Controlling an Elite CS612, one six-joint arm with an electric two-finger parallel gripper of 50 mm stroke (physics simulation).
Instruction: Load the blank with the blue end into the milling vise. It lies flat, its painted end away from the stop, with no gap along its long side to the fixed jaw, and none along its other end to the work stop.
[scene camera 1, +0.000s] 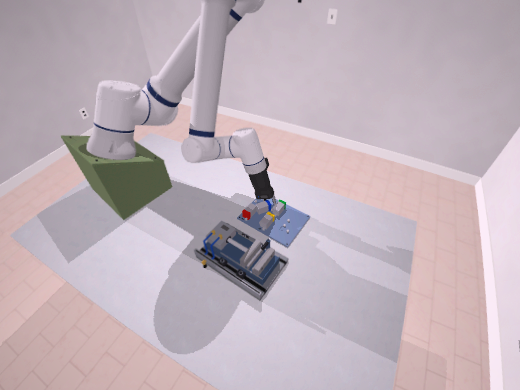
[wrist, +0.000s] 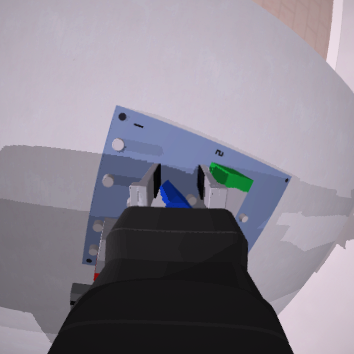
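The blank with the blue end (scene camera 1: 269, 205) (wrist: 173, 195) is on the blue plate (scene camera 1: 299, 223) (wrist: 170, 136), turned askew to the fingers in the wrist view; my gripper's body hides most of its grey part there. My gripper (scene camera 1: 270, 201) (wrist: 178, 174) is open, pointing down over the plate, with the blue end low between its fingers and not gripped. The milling vise (scene camera 1: 251, 253) stands in front of the plate in the scene view. Its two grey jaws are apart, with no blank seen between them. A small dark upright part (scene camera 1: 265, 244) is beside the jaws, possibly the work stop.
The green-ended blank (scene camera 1: 281, 206) (wrist: 231, 177) lies close beside the right finger in the wrist view. A red-ended blank (scene camera 1: 246, 214) and a yellow-ended blank (scene camera 1: 268, 219) are also on the plate. Several pale pegs stand up from it. Blue hoses (scene camera 1: 208, 245) rise at the vise's left end.
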